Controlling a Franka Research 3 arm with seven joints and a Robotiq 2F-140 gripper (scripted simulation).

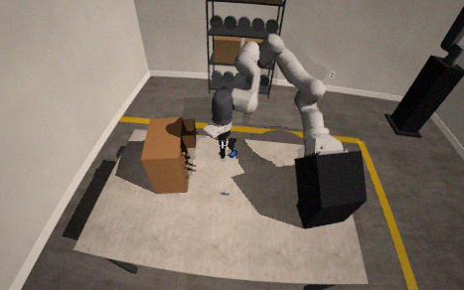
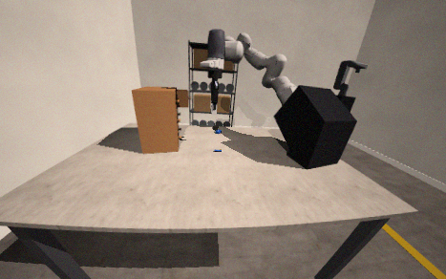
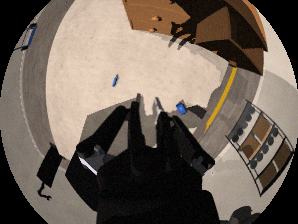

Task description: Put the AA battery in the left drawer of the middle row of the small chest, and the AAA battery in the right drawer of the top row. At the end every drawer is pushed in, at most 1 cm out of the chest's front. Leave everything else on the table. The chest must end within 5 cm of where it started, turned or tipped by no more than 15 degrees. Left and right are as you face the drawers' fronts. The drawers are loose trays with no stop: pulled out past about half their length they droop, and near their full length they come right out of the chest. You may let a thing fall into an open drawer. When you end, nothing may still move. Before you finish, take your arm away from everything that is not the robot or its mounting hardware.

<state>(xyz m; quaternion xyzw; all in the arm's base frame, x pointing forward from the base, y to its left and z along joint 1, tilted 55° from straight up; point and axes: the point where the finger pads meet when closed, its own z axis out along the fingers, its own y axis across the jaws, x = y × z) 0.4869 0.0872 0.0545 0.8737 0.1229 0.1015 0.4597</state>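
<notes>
Right now the AAA battery is 22 cm below my hand, 11 cm to the left of it and 3 cm behind it. Round my hand: larger blue battery (22 cm below, 20 cm to the right, 5 cm behind); then green cylinder (31 cm ahead, 10 cm below, 5 cm to the left).
</notes>
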